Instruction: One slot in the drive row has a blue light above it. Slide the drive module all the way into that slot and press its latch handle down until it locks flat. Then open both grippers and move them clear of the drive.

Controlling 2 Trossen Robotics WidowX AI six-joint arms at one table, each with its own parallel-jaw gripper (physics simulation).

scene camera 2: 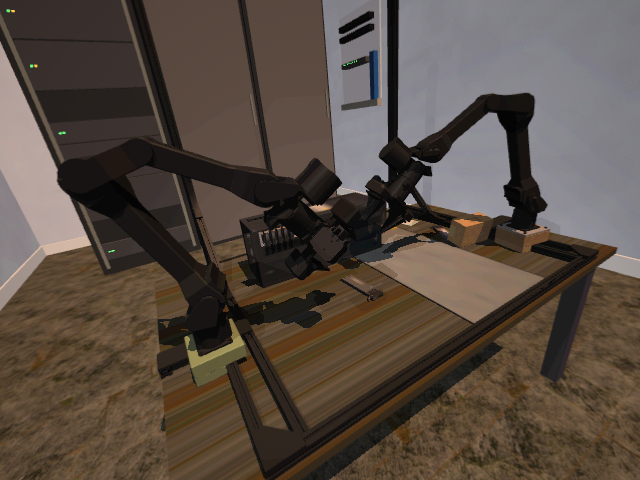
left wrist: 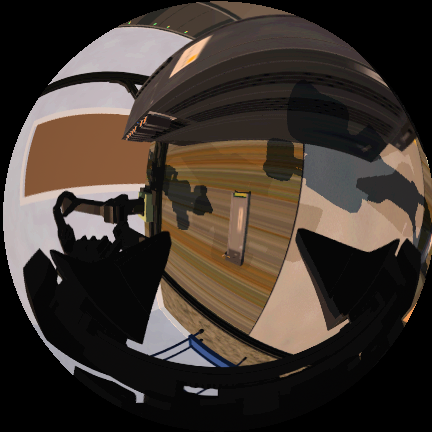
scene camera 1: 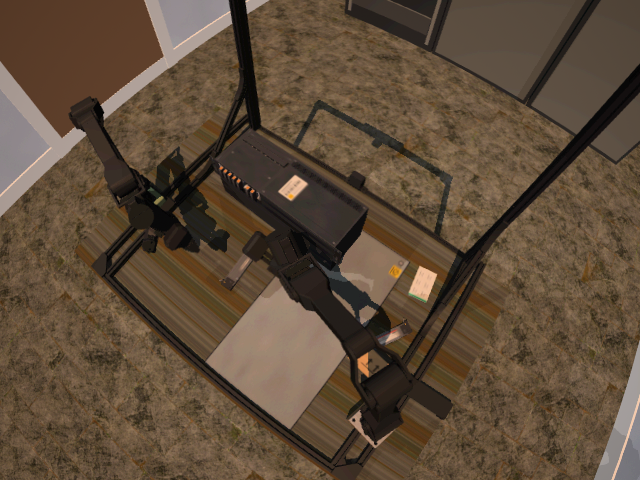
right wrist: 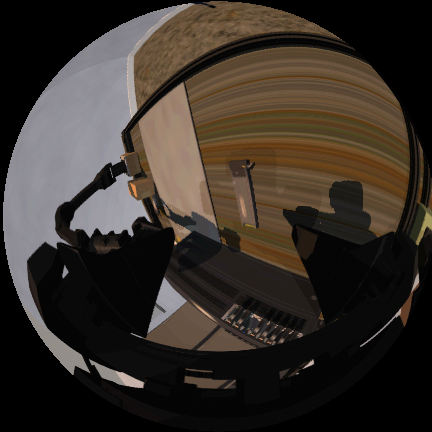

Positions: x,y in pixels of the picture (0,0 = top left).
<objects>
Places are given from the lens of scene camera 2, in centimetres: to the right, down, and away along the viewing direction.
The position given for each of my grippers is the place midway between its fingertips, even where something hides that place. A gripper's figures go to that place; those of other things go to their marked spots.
my left gripper (scene camera 2: 372,226): 15, -4, 81
my right gripper (scene camera 2: 342,254): 5, 3, 65
</objects>
